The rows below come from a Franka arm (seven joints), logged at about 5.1 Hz.
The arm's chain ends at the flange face. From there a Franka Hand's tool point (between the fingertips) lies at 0.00 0.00 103.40 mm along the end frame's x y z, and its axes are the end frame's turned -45 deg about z.
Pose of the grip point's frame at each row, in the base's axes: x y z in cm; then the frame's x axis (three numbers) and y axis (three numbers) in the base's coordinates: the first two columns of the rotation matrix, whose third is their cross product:
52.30, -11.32, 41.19, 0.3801, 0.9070, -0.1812, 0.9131, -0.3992, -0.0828
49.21, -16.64, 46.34, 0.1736, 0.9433, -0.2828, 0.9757, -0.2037, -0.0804
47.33, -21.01, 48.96, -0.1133, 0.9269, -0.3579, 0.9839, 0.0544, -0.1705
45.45, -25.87, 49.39, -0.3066, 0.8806, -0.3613, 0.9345, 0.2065, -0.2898
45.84, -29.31, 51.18, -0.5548, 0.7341, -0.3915, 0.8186, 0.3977, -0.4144
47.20, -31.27, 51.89, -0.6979, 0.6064, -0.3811, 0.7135, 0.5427, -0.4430
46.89, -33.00, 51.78, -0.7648, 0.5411, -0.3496, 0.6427, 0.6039, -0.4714
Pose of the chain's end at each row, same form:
53.82, -9.93, 51.32, 0.9144, 0.3591, -0.1867, 0.3769, -0.9236, 0.0696
50.59, -13.93, 56.22, 0.8127, 0.5230, -0.2568, 0.5672, -0.8111, 0.1431
48.76, -17.17, 58.45, 0.6156, 0.6939, -0.3736, 0.7758, -0.6170, 0.1325
47.32, -21.46, 58.55, 0.4440, 0.7687, -0.4604, 0.8776, -0.4767, 0.0506
47.38, -23.62, 59.68, 0.1865, 0.8003, -0.5699, 0.9711, -0.2379, -0.0162
47.84, -25.26, 60.28, 0.0110, 0.8125, -0.5827, 0.9980, -0.0450, -0.0438
47.34, -26.95, 60.15, -0.0863, 0.8096, -0.5805, 0.9953, 0.0444, -0.0861

